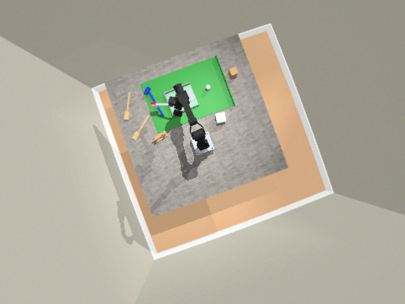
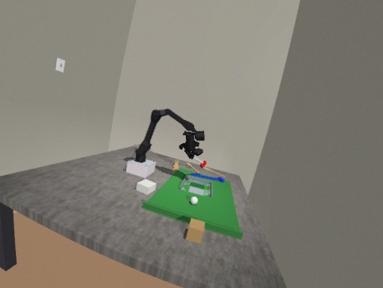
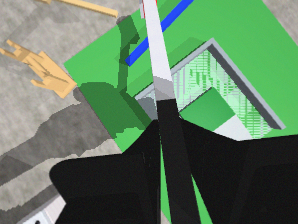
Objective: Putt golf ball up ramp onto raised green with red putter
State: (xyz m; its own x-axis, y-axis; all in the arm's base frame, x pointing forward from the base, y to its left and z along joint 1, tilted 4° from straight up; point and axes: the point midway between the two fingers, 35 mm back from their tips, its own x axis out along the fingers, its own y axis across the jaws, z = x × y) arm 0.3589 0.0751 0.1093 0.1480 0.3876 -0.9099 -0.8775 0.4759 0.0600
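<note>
Now: gripper tip 4 cm short of the red putter, 7 cm to the right of it and 1 cm above it. The rest, counted from my gripper tip: tan cube 15 cm ahead, 56 cm to the right, 15 cm below; white golf ball 11 cm ahead, 31 cm to the right, 15 cm below; white box 18 cm behind, 32 cm to the right, 16 cm below.
</note>
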